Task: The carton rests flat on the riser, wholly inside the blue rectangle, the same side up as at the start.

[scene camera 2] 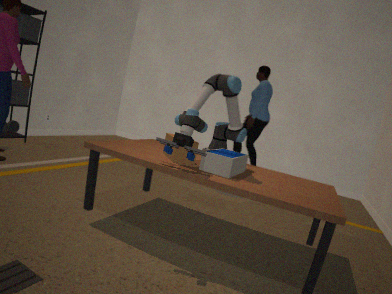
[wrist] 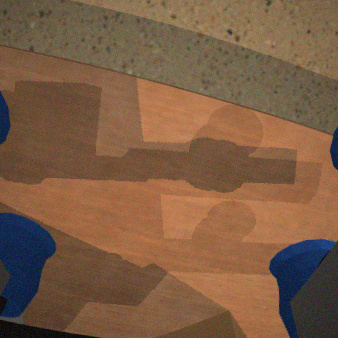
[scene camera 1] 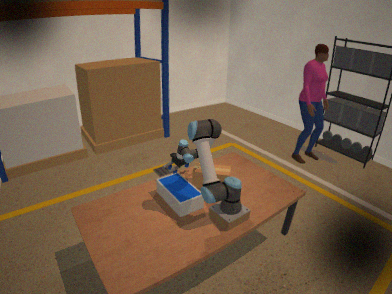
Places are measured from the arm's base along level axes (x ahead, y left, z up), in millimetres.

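Pixels of known places: hand, its tool point: (scene camera 2: 178, 155) (wrist: 163, 200); arm's base, origin of its link: (scene camera 1: 230, 207).
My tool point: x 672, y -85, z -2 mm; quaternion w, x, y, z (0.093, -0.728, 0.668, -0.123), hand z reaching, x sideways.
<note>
Ahead of a thing's pixels: the offset from my tool point to its top centre.
The brown carton @[dx -302, dy -107, dz +76 mm] (scene camera 1: 220, 170) (scene camera 2: 179, 157) (wrist: 207, 327) rests on the table, partly hidden by the arm or gripper; a shaded corner shows in the wrist view. The white riser @[dx -288, dy +230, dz +46 mm] (scene camera 1: 187, 206) (scene camera 2: 214, 166) stands beside it, apart from it. The blue rectangle @[dx -288, dy +230, dz +46 mm] (scene camera 1: 180, 187) (scene camera 2: 226, 153) covers most of the riser's top, with nothing on it. My suction gripper (scene camera 1: 178, 168) (scene camera 2: 179, 152) (wrist: 165, 210) is low over the table, on the table-edge side of the carton. The blue cups in the wrist view face bare table; none is seen on the carton, so it is open.
The wooden table's edge (wrist: 137, 77) runs close past the cups. The arm's base (scene camera 1: 230, 212) stands by the riser. A person in pink (scene camera 1: 314, 85) (scene camera 2: 6, 45) walks near the shelf unit, and a person in blue (scene camera 2: 260, 100) stands behind the arm.
</note>
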